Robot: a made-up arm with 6 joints.
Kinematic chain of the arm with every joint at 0, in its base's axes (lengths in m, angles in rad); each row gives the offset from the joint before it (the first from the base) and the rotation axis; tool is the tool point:
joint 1: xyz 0 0 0.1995 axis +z
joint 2: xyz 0 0.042 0 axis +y
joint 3: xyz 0 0 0.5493 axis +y
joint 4: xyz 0 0 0.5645 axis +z
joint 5: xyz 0 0 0 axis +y
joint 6: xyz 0 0 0.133 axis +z
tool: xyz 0 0 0
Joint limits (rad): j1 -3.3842..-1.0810 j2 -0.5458..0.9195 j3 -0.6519..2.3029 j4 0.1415..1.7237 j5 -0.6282..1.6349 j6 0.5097..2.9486
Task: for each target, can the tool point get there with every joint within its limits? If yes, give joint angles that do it. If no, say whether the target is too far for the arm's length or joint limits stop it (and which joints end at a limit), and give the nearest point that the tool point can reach.
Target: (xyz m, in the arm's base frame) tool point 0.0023 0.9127 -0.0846
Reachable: no: joint limits stop it (at a limit: joint 1, joint 2, joint 3, joint 4, joint 5) | nearest point -0.3514 0.1233 -0.1365 | short by 0.867 m
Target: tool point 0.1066 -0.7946 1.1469
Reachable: yes | joints -1.5341 0.7764 -0.1545 1.2415 0.2847 1.9991
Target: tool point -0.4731 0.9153 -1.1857
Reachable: no: too far | nearest point -0.5072 0.1606 -0.1345 | short by 1.294 m
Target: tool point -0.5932 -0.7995 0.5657
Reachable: yes | joints -2.1973 0.6118 1.1073 1.2490 -0.4400 0.7759
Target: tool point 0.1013 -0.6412 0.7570
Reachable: yes | joints -1.4624 -0.0838 1.6823 0.3501 -0.2369 1.6397
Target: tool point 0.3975 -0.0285 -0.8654
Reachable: no: joint limits stop it (at a limit: joint 1, joint 2, joint 3) | nearest point 0.2471 -0.2818 -0.1531 | short by 0.771 m
